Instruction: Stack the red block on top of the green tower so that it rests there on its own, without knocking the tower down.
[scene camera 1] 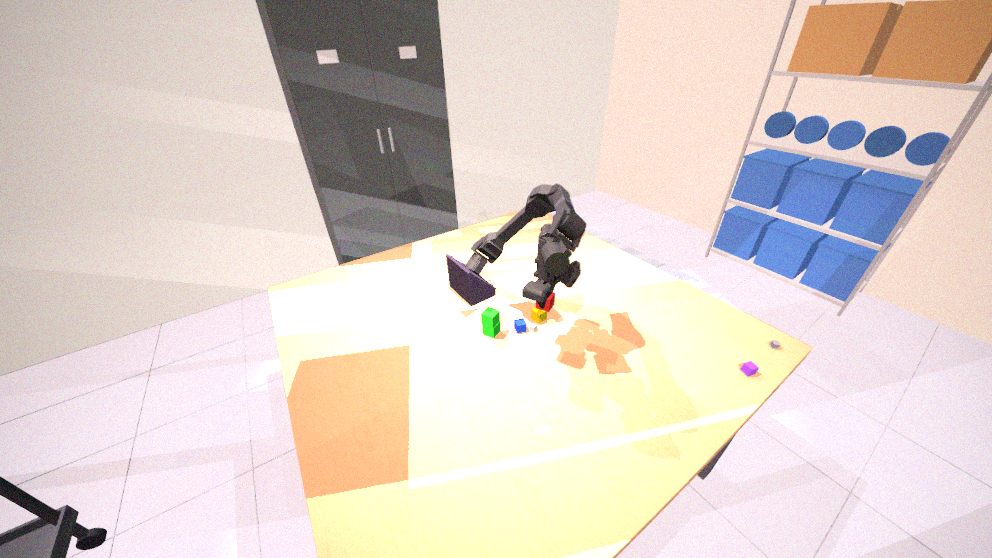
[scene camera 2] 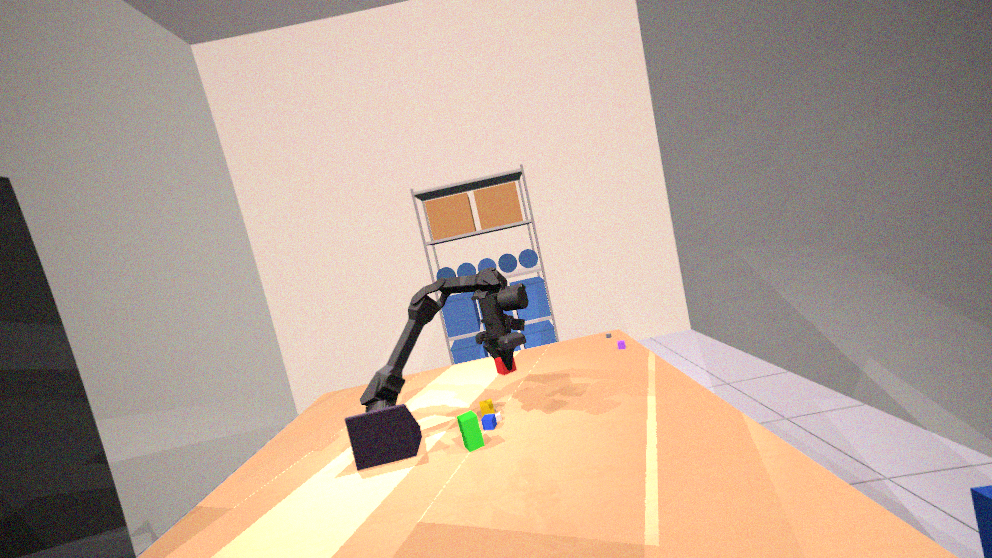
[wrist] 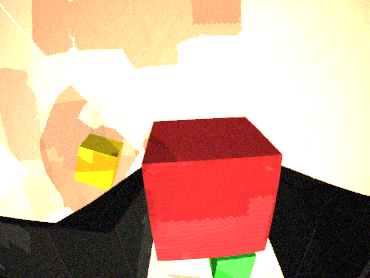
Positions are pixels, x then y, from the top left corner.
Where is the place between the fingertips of my gripper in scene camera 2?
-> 506, 369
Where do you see a red block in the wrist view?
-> At 211, 183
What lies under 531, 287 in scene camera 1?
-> My gripper.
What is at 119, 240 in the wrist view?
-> My gripper.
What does my gripper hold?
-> A red block.
